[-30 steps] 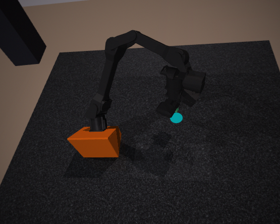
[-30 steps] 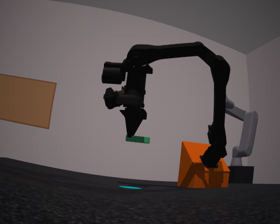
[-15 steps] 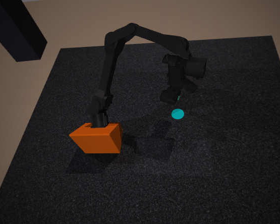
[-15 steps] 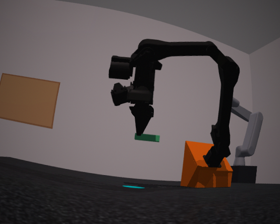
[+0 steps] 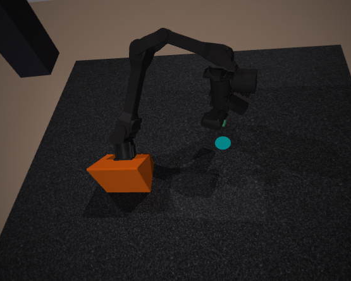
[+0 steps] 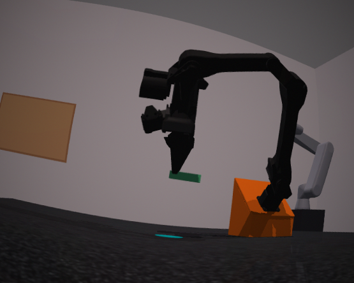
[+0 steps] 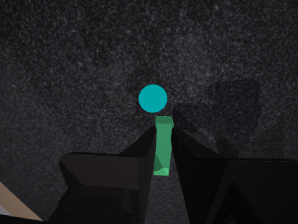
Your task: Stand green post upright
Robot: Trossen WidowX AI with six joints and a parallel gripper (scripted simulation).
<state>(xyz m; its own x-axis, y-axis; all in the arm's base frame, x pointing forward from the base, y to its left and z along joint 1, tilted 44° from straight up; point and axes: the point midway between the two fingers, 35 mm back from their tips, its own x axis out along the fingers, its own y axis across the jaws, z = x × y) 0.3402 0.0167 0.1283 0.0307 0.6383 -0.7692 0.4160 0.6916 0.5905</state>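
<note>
Right now my gripper tip is 140 mm above the cyan circle. From my gripper tip the other things lie so: green post: 20 mm behind, 10 mm to the left.
</note>
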